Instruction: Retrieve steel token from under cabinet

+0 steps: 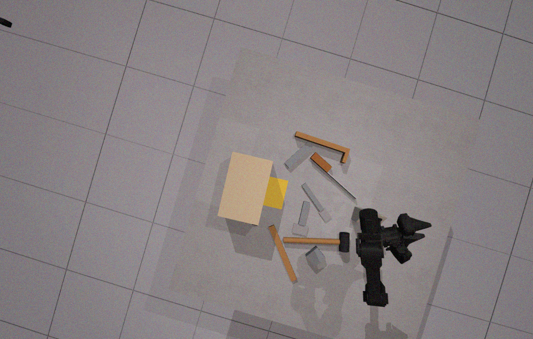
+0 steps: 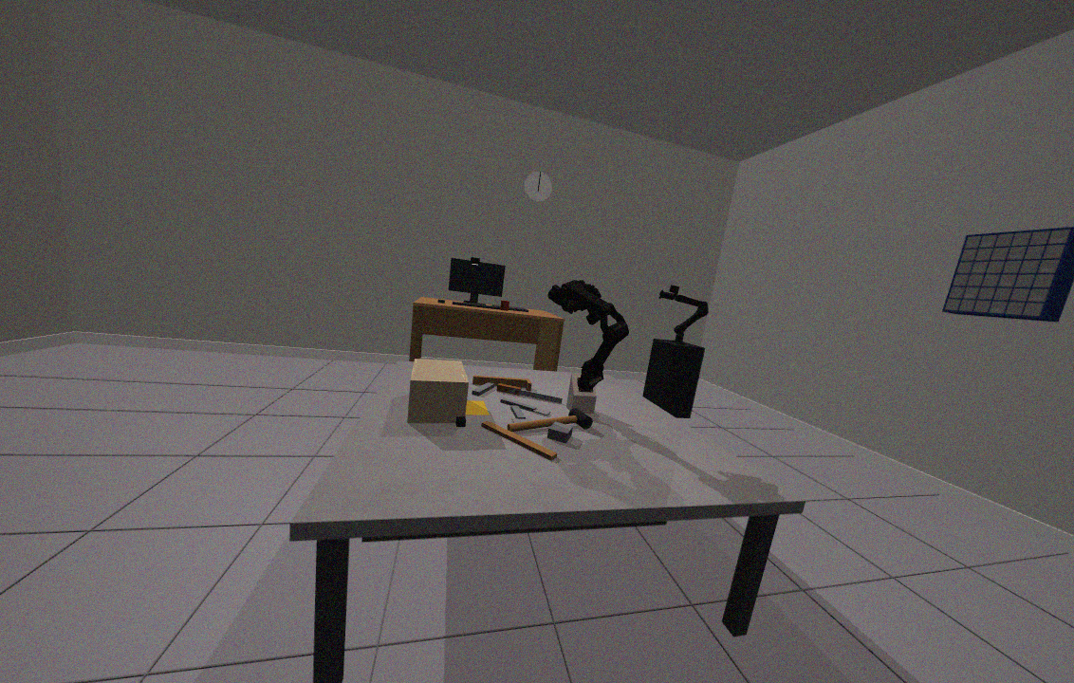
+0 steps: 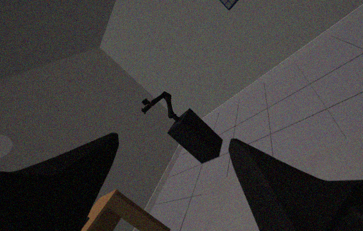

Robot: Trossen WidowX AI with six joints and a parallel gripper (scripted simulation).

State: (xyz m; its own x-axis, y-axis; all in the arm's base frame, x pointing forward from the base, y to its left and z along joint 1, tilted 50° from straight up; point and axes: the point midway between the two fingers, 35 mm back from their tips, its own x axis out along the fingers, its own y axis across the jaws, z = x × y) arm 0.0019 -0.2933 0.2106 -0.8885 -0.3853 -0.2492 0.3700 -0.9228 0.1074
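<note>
My gripper tip is now 430 mm short of the grey bar, 160 mm to the left of it and 470 mm above it. Round my gripper tip: grey l-shaped bracket (320 mm ahead, 160 mm to the left, 470 mm below); then grey block (210 mm ahead, 310 mm to the left, 460 mm below); then wooden stick (370 mm ahead, 340 mm to the left, 470 mm below).
</note>
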